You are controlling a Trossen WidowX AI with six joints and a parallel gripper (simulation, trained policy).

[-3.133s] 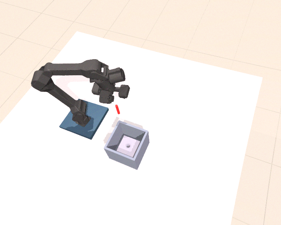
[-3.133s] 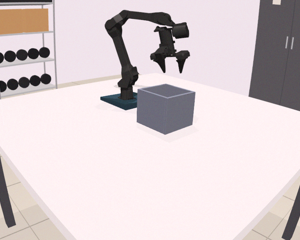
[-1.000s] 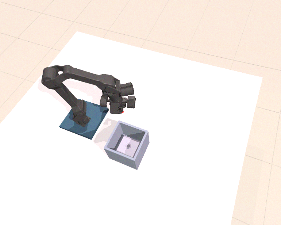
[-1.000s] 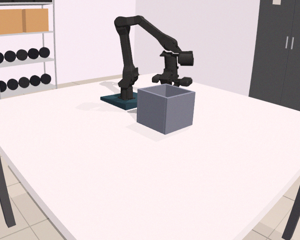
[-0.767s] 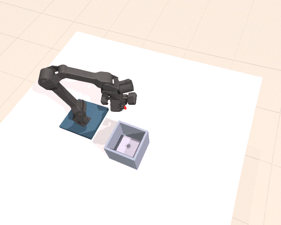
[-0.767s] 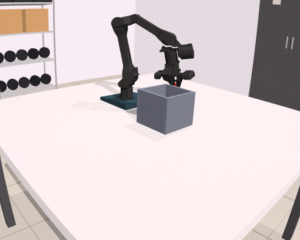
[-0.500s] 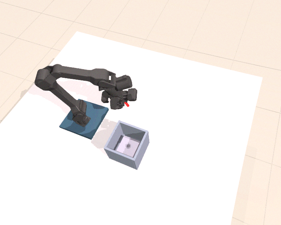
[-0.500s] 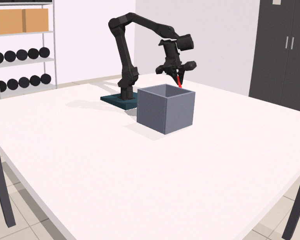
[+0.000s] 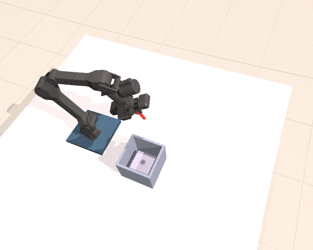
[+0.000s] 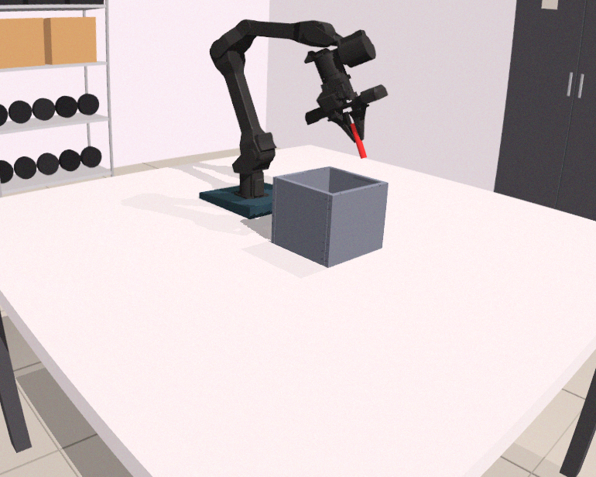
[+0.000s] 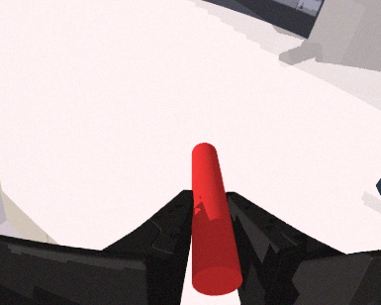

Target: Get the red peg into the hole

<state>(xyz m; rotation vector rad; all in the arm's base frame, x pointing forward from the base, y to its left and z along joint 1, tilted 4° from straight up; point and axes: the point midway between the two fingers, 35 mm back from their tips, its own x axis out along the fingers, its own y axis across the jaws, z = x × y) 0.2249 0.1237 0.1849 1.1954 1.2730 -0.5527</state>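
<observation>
My gripper tip is now 90 mm short of the plate, 150 mm to the left of it and 140 mm above it. The rest, counted from my gripper tip: red peg: right at my gripper tip.
</observation>
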